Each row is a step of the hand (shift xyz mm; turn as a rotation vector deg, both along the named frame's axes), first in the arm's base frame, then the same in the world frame.
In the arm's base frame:
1: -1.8 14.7 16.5 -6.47 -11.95 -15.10
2: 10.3 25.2 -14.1 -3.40 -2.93 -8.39
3: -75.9 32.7 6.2 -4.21 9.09 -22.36
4: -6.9 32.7 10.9 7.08 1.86 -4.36
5: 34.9 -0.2 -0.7 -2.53 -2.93 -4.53
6: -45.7 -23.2 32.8 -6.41 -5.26 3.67
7: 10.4 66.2 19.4 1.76 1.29 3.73
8: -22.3 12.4 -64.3 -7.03 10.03 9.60
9: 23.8 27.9 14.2 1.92 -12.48 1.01
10: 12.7 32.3 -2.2 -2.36 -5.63 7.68
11: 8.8 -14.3 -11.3 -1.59 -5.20 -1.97
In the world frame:
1: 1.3 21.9 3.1 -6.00 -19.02 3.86
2: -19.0 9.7 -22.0 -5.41 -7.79 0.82
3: -51.4 27.8 58.8 -21.97 -8.02 -7.29
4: -15.3 31.7 -0.1 -0.55 -1.41 -8.38
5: 16.4 -0.2 -30.8 -2.46 -5.22 1.47
6: 13.2 3.8 59.3 2.41 -1.59 8.60
7: -21.0 62.6 -22.5 2.53 3.45 -0.58
8: -60.0 -33.5 -7.8 -2.95 13.79 6.58
9: 4.4 30.6 -24.3 8.88 -8.67 2.55
10: -14.2 22.9 -21.9 7.19 0.83 6.62
11: 5.2 -18.1 -7.4 0.99 -5.22 2.28

